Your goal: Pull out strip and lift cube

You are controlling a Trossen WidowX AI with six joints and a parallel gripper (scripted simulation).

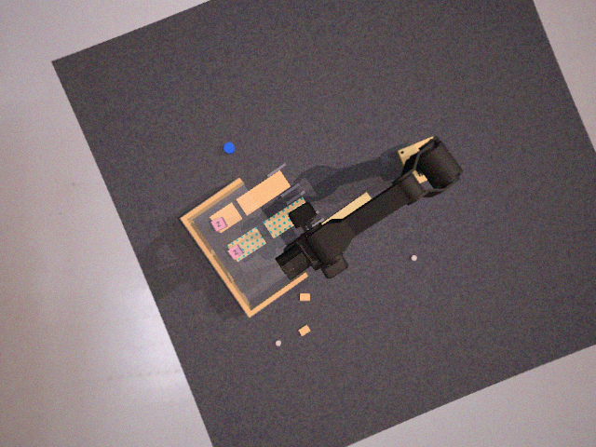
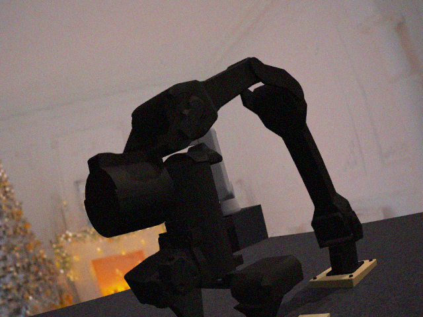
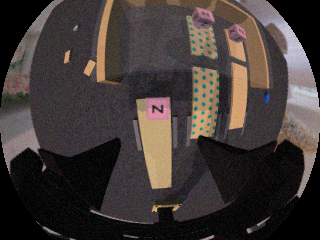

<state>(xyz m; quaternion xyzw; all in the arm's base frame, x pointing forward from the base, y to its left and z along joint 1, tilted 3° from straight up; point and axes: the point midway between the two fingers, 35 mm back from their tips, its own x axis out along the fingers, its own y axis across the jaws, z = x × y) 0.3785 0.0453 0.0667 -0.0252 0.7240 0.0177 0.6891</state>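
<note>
Right now my gripper tip is 8 cm past the pale strip and 6 cm above it. From my gripper tip the other things lie so: blue disc 9 cm ahead, 34 cm to the right, 6 cm below.
</note>
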